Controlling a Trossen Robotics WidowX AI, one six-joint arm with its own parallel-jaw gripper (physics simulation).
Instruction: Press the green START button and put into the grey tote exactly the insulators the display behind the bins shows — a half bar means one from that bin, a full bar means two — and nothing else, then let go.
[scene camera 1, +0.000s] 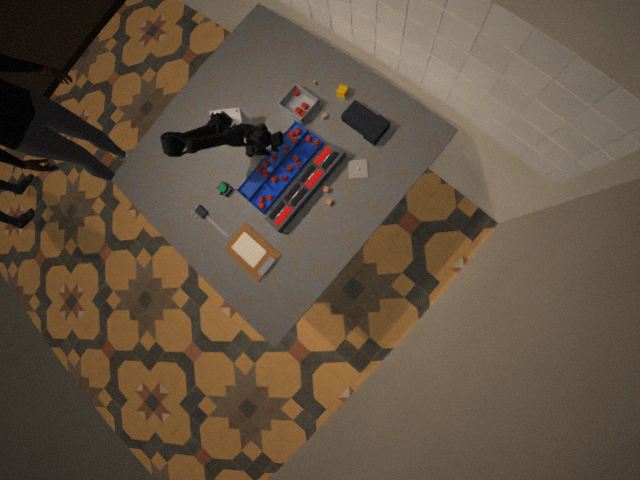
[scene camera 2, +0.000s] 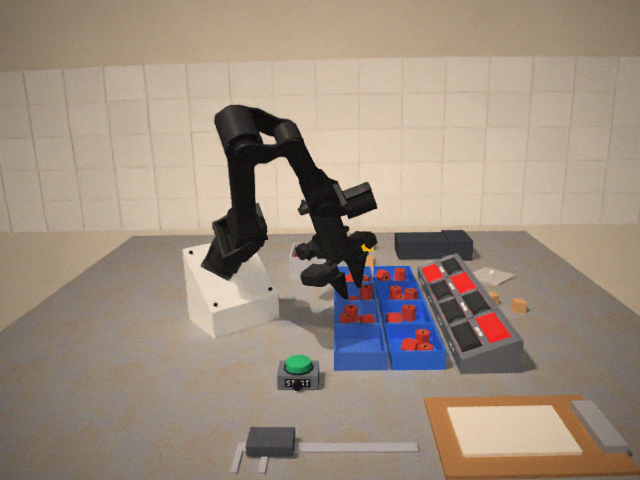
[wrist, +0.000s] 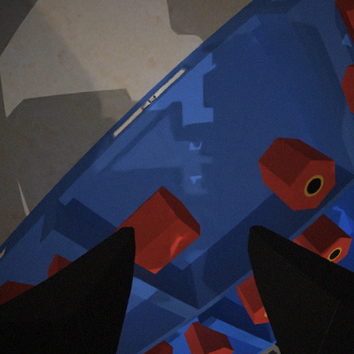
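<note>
My gripper is partly open and empty, low over the second compartment from the back in the left row of blue bins. A lying red insulator is beside the left fingertip in the wrist view, partly covered by it. An upright insulator stands in the same compartment. The grey tote holds several red insulators and is partly hidden in scene camera 2. The display shows three red areas. The green START button stands before the bins.
A caliper and a clipboard lie near the front. A dark box, a yellow cube, a pale plate and small orange cubes are around the bins and display.
</note>
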